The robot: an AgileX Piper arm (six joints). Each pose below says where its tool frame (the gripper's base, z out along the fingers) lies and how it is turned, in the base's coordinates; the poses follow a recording.
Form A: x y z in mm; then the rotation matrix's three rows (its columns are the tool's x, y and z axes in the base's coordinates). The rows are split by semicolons.
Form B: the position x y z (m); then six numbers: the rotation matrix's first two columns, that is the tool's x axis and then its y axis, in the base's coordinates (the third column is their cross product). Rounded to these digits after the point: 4 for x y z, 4 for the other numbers.
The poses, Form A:
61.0, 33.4, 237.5; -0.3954, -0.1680, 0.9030; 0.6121, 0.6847, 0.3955; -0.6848, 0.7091, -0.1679
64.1, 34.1, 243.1; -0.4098, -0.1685, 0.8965; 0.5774, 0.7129, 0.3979; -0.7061, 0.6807, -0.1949
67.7, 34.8, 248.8; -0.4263, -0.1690, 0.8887; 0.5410, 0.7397, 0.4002; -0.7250, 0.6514, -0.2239
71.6, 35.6, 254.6; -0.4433, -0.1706, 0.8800; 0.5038, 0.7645, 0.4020; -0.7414, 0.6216, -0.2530
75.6, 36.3, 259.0; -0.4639, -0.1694, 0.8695; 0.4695, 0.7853, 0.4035; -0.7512, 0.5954, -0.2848
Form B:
0.0610, 0.0334, 0.2375, -0.3954, 0.6121, -0.6848, -0.1680, 0.6847, 0.7091
0.0641, 0.0341, 0.2431, -0.4098, 0.5774, -0.7061, -0.1685, 0.7129, 0.6807
0.0677, 0.0348, 0.2488, -0.4263, 0.5410, -0.7250, -0.1690, 0.7397, 0.6514
0.0716, 0.0356, 0.2546, -0.4433, 0.5038, -0.7414, -0.1706, 0.7645, 0.6216
0.0756, 0.0363, 0.2590, -0.4639, 0.4695, -0.7512, -0.1694, 0.7853, 0.5954

